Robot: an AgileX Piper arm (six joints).
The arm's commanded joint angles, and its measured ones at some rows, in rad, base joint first. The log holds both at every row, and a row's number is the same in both.
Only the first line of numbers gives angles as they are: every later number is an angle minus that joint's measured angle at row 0.
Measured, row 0: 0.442 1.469 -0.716 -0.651 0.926 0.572
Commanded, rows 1 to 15: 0.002 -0.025 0.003 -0.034 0.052 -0.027; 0.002 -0.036 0.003 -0.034 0.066 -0.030; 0.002 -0.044 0.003 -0.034 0.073 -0.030; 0.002 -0.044 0.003 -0.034 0.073 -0.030; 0.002 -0.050 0.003 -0.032 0.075 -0.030; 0.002 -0.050 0.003 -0.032 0.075 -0.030; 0.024 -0.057 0.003 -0.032 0.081 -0.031; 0.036 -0.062 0.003 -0.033 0.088 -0.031; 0.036 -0.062 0.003 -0.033 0.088 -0.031; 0.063 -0.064 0.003 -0.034 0.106 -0.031; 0.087 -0.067 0.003 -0.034 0.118 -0.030; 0.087 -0.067 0.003 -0.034 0.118 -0.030; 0.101 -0.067 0.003 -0.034 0.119 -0.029; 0.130 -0.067 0.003 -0.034 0.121 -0.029; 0.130 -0.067 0.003 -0.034 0.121 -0.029
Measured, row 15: 0.098 -0.055 0.002 0.017 0.079 -0.017
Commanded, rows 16 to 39: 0.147 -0.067 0.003 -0.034 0.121 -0.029; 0.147 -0.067 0.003 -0.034 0.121 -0.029; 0.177 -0.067 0.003 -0.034 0.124 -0.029; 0.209 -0.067 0.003 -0.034 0.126 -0.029; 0.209 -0.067 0.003 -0.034 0.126 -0.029; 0.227 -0.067 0.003 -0.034 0.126 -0.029; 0.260 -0.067 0.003 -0.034 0.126 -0.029; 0.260 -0.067 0.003 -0.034 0.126 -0.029; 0.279 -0.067 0.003 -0.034 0.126 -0.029; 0.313 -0.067 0.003 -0.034 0.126 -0.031; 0.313 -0.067 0.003 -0.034 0.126 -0.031; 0.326 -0.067 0.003 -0.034 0.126 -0.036; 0.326 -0.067 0.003 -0.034 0.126 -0.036; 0.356 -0.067 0.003 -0.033 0.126 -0.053; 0.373 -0.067 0.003 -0.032 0.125 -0.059; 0.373 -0.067 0.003 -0.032 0.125 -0.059; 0.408 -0.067 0.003 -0.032 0.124 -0.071; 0.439 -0.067 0.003 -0.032 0.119 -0.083; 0.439 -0.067 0.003 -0.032 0.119 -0.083; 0.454 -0.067 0.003 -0.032 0.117 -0.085; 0.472 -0.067 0.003 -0.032 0.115 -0.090; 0.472 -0.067 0.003 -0.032 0.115 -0.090; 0.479 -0.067 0.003 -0.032 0.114 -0.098; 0.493 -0.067 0.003 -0.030 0.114 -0.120
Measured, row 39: 0.475 -0.055 0.002 0.018 0.081 -0.082
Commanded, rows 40 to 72: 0.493 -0.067 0.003 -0.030 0.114 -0.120; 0.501 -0.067 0.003 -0.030 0.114 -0.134; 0.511 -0.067 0.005 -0.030 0.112 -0.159; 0.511 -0.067 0.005 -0.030 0.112 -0.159; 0.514 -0.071 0.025 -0.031 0.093 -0.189; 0.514 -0.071 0.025 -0.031 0.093 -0.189; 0.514 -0.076 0.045 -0.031 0.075 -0.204; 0.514 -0.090 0.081 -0.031 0.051 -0.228; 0.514 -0.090 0.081 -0.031 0.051 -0.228; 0.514 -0.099 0.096 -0.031 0.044 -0.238; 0.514 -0.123 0.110 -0.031 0.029 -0.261; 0.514 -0.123 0.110 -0.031 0.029 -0.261; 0.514 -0.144 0.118 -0.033 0.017 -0.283; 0.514 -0.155 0.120 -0.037 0.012 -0.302; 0.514 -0.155 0.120 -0.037 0.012 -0.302; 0.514 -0.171 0.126 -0.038 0.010 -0.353; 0.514 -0.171 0.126 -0.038 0.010 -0.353; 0.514 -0.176 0.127 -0.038 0.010 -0.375; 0.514 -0.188 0.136 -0.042 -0.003 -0.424; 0.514 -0.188 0.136 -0.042 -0.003 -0.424; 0.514 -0.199 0.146 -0.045 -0.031 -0.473; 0.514 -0.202 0.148 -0.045 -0.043 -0.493; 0.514 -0.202 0.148 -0.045 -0.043 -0.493; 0.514 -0.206 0.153 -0.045 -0.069 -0.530; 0.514 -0.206 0.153 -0.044 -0.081 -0.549; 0.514 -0.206 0.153 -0.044 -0.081 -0.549; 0.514 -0.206 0.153 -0.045 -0.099 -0.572; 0.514 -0.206 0.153 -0.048 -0.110 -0.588; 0.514 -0.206 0.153 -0.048 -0.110 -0.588; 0.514 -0.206 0.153 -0.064 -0.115 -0.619; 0.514 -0.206 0.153 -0.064 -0.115 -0.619; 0.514 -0.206 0.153 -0.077 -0.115 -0.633; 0.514 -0.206 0.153 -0.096 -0.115 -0.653
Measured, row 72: 0.513 -0.198 0.153 -0.011 -0.115 -0.608
